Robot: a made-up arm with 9 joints.
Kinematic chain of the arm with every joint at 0, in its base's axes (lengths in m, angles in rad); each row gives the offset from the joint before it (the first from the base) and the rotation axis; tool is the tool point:
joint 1: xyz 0 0 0.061 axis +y
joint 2: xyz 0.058 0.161 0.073 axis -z
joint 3: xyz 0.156 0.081 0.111 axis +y
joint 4: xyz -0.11 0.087 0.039 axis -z
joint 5: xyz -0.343 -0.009 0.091 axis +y
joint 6: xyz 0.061 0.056 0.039 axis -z
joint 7: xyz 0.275 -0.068 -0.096 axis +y
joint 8: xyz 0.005 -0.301 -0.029 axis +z
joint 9: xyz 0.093 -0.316 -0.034 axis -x
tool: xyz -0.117 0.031 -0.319
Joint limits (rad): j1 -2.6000..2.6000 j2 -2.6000..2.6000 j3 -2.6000..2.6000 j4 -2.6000..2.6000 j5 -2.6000..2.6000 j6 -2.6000..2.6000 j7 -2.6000..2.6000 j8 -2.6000..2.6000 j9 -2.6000..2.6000
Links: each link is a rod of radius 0.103 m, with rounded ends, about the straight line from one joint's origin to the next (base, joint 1, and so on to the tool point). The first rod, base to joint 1, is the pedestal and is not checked.
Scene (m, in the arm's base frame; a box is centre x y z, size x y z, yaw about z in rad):
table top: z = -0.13
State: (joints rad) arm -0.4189 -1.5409 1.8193 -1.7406 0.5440 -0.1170 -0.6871 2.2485 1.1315
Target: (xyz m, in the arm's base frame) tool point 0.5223 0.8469 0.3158
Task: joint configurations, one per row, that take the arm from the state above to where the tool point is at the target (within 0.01 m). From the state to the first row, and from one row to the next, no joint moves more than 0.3 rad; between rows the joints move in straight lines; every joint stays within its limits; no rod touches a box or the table.
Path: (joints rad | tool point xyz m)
1: -0.2316 -1.3165 1.9798 -1.8739 0.3785 -0.2252 -0.8388 2.3193 1.2526 | -0.4788 0.6164 0.5764
2: -0.0442 -1.0921 2.1404 -2.0072 0.2131 -0.3335 -0.9904 2.3900 1.3738 | 0.0240 0.8843 0.5926
3: 0.1431 -0.8676 2.3009 -2.1404 0.0476 -0.4417 -1.1421 2.4608 1.4949 | 0.5223 0.8469 0.3158

